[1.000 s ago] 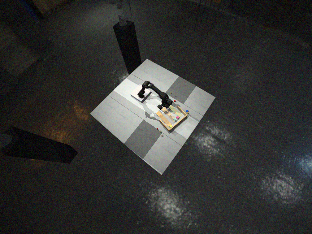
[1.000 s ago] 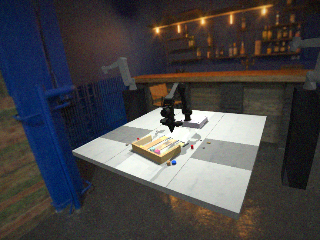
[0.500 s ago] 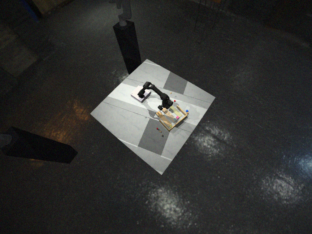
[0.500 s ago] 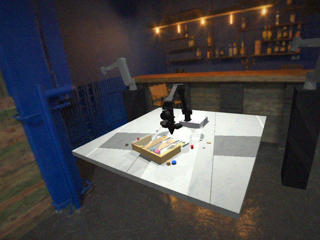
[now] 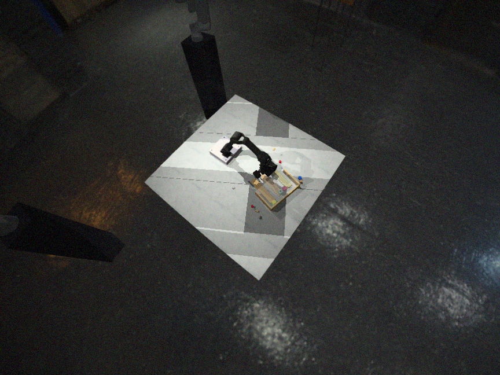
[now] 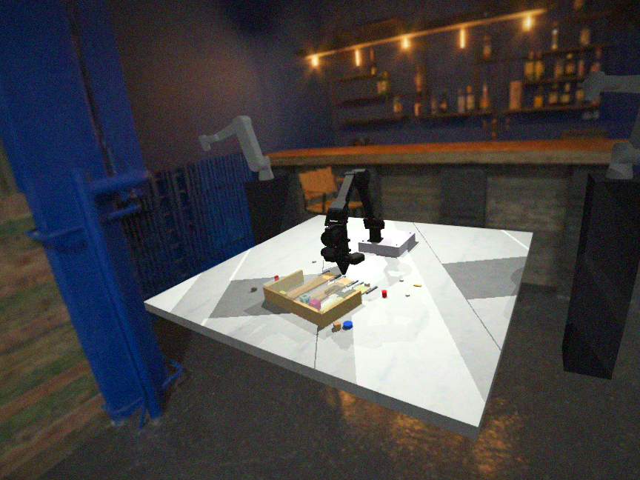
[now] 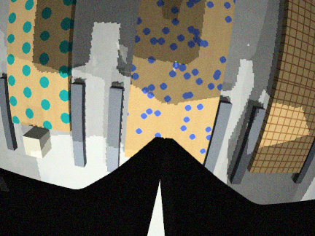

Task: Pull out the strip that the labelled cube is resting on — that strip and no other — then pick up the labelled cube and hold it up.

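Right now the teal cube labelled m is 20 cm ahead of my gripper tip, 6 cm to the right of it and 2 cm below it. The rest, counted from my gripper tip: small tan block 29 cm ahead, 12 cm to the left, 3 cm below; blue disc 27 cm ahead, 14 cm to the left, 3 cm below.
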